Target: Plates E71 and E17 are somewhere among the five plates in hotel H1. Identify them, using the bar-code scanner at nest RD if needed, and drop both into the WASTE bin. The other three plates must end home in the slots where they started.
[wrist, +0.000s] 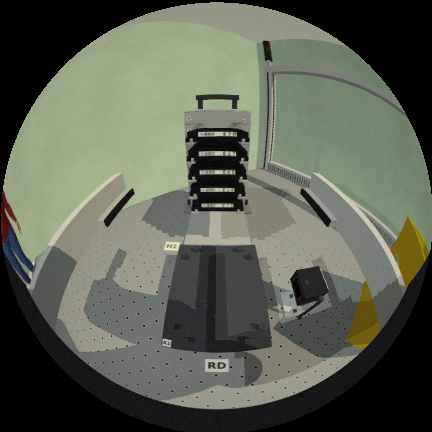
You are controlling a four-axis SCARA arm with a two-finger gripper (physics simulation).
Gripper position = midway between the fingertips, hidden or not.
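Note:
A hotel H1 (210,118) is in my sight, and so is a black scanner box (317,286). I can see a dark nest stand (216,297) as well. Then there is my own gripper (216,176), which I also see.

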